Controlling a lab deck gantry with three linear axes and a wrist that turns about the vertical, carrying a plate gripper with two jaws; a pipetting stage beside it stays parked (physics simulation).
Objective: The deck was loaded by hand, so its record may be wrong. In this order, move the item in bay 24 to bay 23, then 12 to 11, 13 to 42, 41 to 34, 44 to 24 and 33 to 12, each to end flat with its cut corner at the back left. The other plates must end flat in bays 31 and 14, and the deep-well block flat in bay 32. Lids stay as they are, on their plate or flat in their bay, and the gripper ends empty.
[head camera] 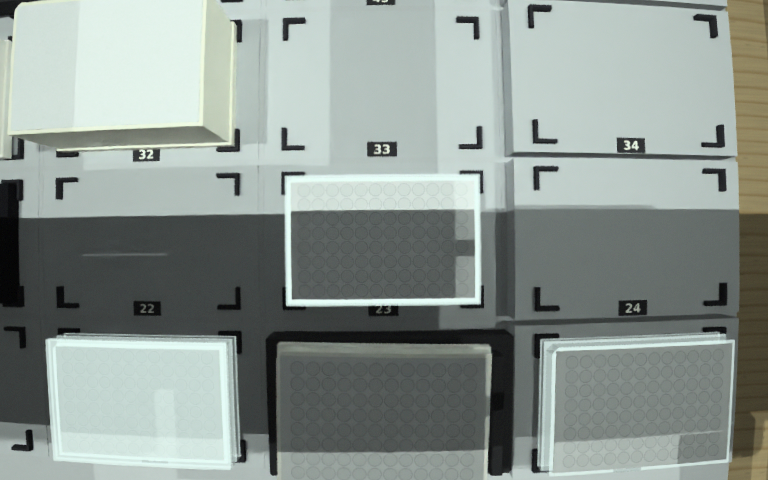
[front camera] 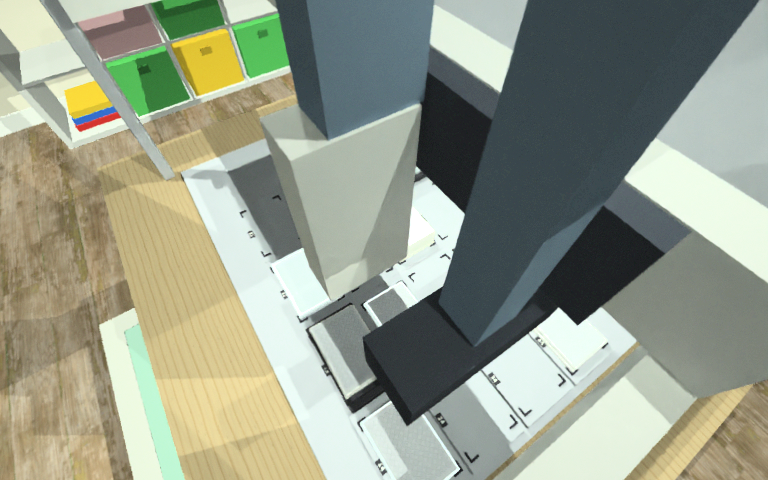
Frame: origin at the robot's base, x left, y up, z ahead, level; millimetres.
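Seen in the pictures: robot's base, origin of its link: (front camera: 241,213).
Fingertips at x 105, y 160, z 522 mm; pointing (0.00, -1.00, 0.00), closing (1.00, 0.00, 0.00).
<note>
Pixels of each thing's middle, then the offset from my fingertips to it. "*": a spot on its surface instead.
- pale plate, middle of its body: (head camera: 138,402) (front camera: 305,278) dz -294, dx -62, dy -147 mm
- white plate, middle of its body: (front camera: 560,325) dz +34, dx +259, dy -138 mm
- cream deep-well block, middle of its body: (head camera: 127,76) (front camera: 399,225) dz -294, dx +152, dy -139 mm
- cream plate edge, a spot on its surface: (head camera: 4,96) * dz -399, dx +150, dy -151 mm
- black item, a spot on its surface: (head camera: 8,243) * dz -395, dx +45, dy -152 mm
A clear plate (front camera: 390,304) (head camera: 382,240) lies flat in bay 23. Bays 24, 33, 34 and 22 show bare in the head view. A pale plate (front camera: 303,283) (head camera: 141,399) is in bay 12. A plate (front camera: 342,350) (head camera: 382,407) sits on a black holder in bay 13, and a clear plate (front camera: 410,441) (head camera: 640,407) in bay 14. A white plate (front camera: 572,339) is in bay 44. The cream deep-well block (front camera: 420,234) (head camera: 135,67) is in bay 32. My gripper's black body (front camera: 430,350) hangs over the deck; its jaws are hidden. Bays 41 and 43 are hidden.
The parked pipetting stage (front camera: 351,203) covers the middle of the deck in the front view. A cream plate edge (head camera: 4,96) shows in bay 31 and a black item (head camera: 8,243) in bay 21. A wooden border (front camera: 186,294) (head camera: 750,169) runs beside the deck.
</note>
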